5 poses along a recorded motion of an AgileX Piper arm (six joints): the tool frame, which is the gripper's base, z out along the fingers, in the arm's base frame.
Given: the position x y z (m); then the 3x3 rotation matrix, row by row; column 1 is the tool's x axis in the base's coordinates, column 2 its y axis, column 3 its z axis. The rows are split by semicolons.
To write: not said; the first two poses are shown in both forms.
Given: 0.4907 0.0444 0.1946; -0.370 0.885 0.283; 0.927 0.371 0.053; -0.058 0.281 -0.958
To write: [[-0.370 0.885 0.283 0.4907], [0.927 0.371 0.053 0.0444], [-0.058 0.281 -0.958 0.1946], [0 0 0 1]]
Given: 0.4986 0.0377 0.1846; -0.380 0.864 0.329; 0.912 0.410 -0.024; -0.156 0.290 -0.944
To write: [[-0.380 0.864 0.329 0.4986], [0.912 0.410 -0.024 0.0377], [-0.156 0.290 -0.944 0.1846], [0 0 0 1]]
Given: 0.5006 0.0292 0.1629; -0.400 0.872 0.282; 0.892 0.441 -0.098; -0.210 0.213 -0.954
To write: [[-0.400 0.872 0.282 0.5006], [0.892 0.441 -0.098 0.0292], [-0.210 0.213 -0.954 0.1629], [0 0 0 1]]
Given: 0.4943 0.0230 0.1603; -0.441 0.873 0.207; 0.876 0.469 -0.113; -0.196 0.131 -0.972
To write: [[-0.441 0.873 0.207 0.4943], [0.876 0.469 -0.113 0.0230], [-0.196 0.131 -0.972 0.1603], [0 0 0 1]]
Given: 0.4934 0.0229 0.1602; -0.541 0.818 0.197; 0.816 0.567 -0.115; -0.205 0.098 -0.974
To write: [[-0.541 0.818 0.197 0.4934], [0.816 0.567 -0.115 0.0229], [-0.205 0.098 -0.974 0.1602], [0 0 0 1]]
